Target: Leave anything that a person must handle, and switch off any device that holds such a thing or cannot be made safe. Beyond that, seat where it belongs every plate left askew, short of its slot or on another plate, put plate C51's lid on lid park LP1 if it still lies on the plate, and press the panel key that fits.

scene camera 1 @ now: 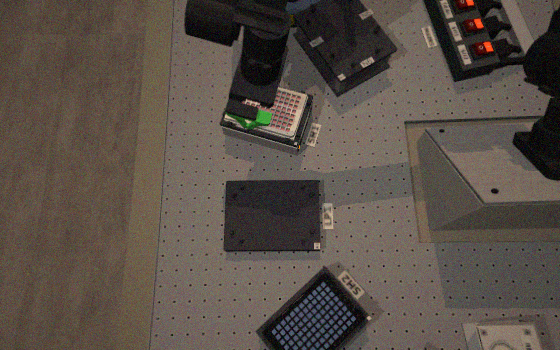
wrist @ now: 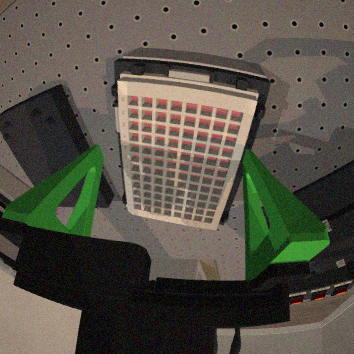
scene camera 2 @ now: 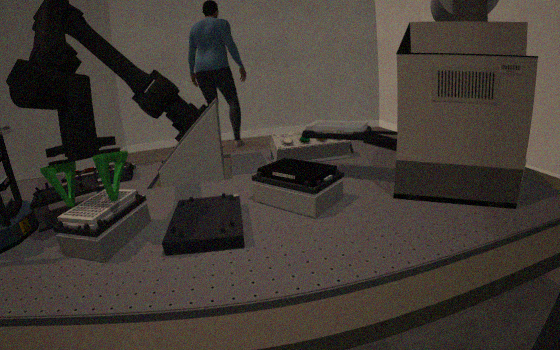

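Pixels of known places: gripper, between the fingertips: [scene camera 1: 253, 103] [wrist: 169, 152] [scene camera 2: 92, 203]; arm's base, origin of its link: [scene camera 2: 193, 124].
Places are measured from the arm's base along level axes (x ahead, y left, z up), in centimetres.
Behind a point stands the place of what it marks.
A white plate with reddish wells [scene camera 1: 290, 112] {y -9.6, x 38.5, z -6.0 cm} [scene camera 2: 95, 209] {y -10.4, x 45.1, z -6.2 cm} [wrist: 175, 160] {y -10.8, x 43.6, z -6.0 cm} lies on shaker SH1 [scene camera 1: 260, 140] {y -5.9, x 43.8, z -10.0 cm} [scene camera 2: 80, 247] {y -12.3, x 49.7, z -10.5 cm}, turned slightly against its nest. My gripper [scene camera 2: 93, 202] {y -10.9, x 44.8, z -5.3 cm} [wrist: 169, 152] {y -10.9, x 44.8, z -5.3 cm} is open, its green fingers down at the plate's two long sides with gaps between. In scene camera 1, the arm hides part of the plate. The flat black lid park LP1 [scene camera 1: 272, 205] {y 5.8, x 41.2, z -10.5 cm} [scene camera 2: 207, 220] {y 7.9, x 43.4, z -10.5 cm} [wrist: 62, 130] {y 2.0, x 45.0, z -10.5 cm} bears no lid. A plate with blue wells [scene camera 1: 315, 320] {y 23.7, x 33.8, z -6.7 cm} sits in SH2 [scene camera 2: 285, 197] {y 21.4, x 38.1, z -10.1 cm}. No C51 marking is legible. The key panel [scene camera 2: 320, 150] {y 35.6, x 7.9, z -9.8 cm} has a green key.
Black blocks with small labels [scene camera 1: 345, 45] {y -23.5, x 28.9, z -6.9 cm} stand beside SH1. A switch strip [scene camera 1: 465, 45] {y -24.8, x 7.1, z -8.9 cm} [wrist: 320, 295] {y -33.2, x 8.5, z -7.9 cm} has lit red rockers. A grey wedge stand [scene camera 1: 450, 175] {y 2.3, x 14.3, z -1.8 cm} [scene camera 2: 200, 150] {y 3.6, x 14.2, z -5.2 cm}, a tall light cabinet [scene camera 2: 465, 125] {y 53.4, x 45.2, z 2.2 cm} and another black arm [scene camera 2: 115, 60] {y -19.2, x 6.5, z 21.4 cm} stand around. A person [scene camera 2: 210, 50] is at the back.
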